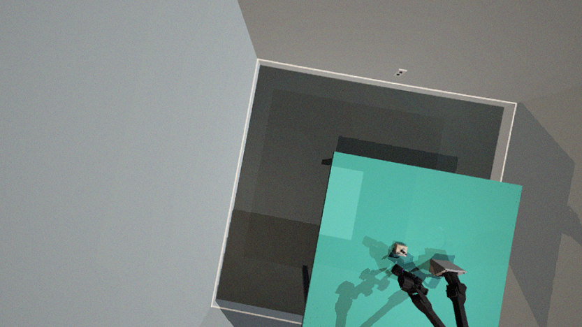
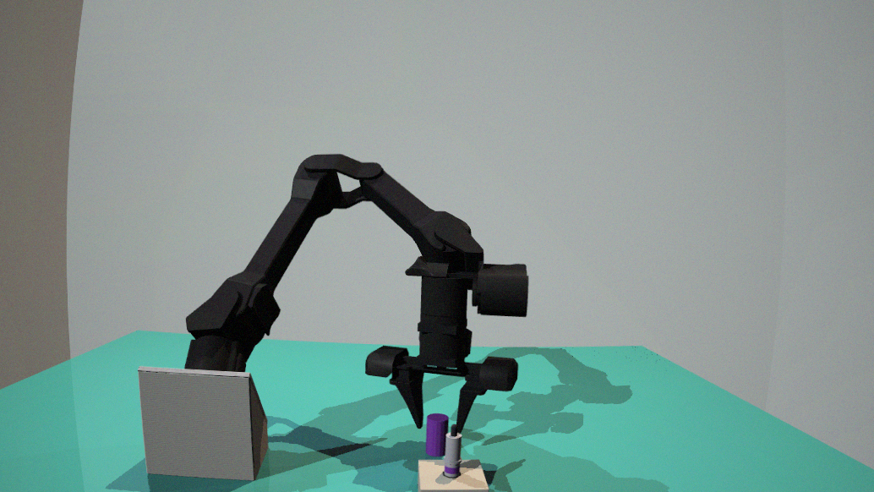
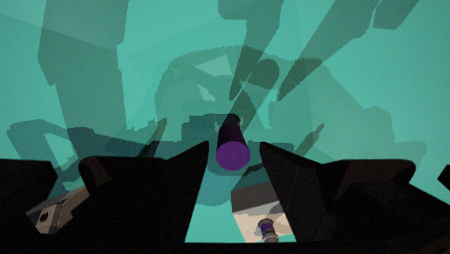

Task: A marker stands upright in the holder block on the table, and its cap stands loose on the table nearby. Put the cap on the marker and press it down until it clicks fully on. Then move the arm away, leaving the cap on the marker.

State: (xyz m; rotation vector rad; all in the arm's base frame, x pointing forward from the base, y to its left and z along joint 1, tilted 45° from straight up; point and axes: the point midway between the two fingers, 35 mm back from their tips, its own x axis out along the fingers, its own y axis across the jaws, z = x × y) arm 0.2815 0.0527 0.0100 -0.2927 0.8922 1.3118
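Now: the purple cap 10 mm below my gripper tip.
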